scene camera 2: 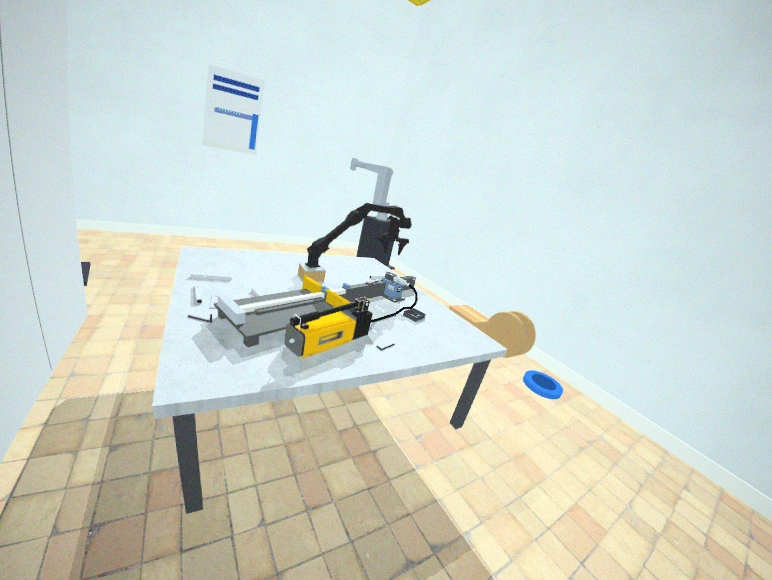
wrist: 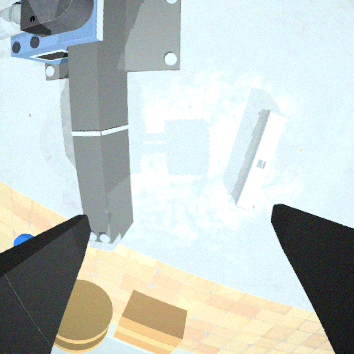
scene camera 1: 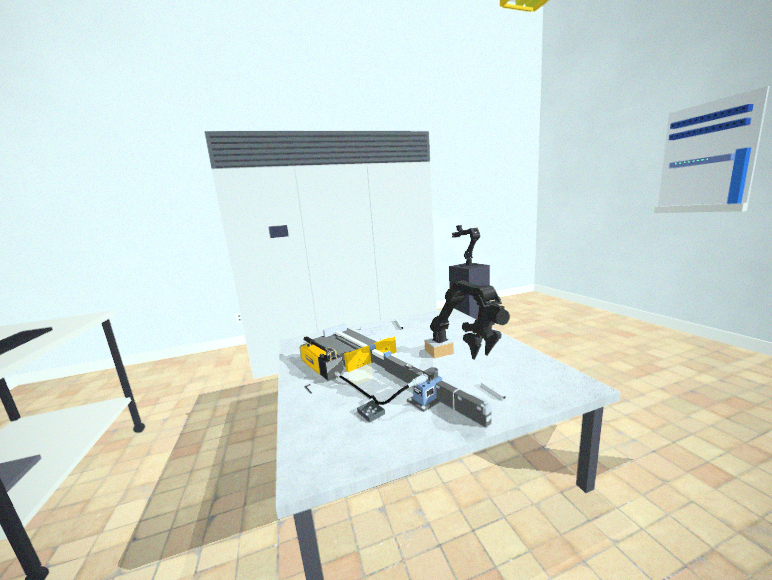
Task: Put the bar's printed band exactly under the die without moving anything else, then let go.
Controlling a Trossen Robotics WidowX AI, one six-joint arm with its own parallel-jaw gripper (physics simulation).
Labels:
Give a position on a press rail fixture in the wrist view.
96,57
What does my gripper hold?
Nothing.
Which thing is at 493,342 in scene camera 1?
My gripper.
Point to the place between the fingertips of my gripper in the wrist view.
At 180,219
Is my gripper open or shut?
Open.

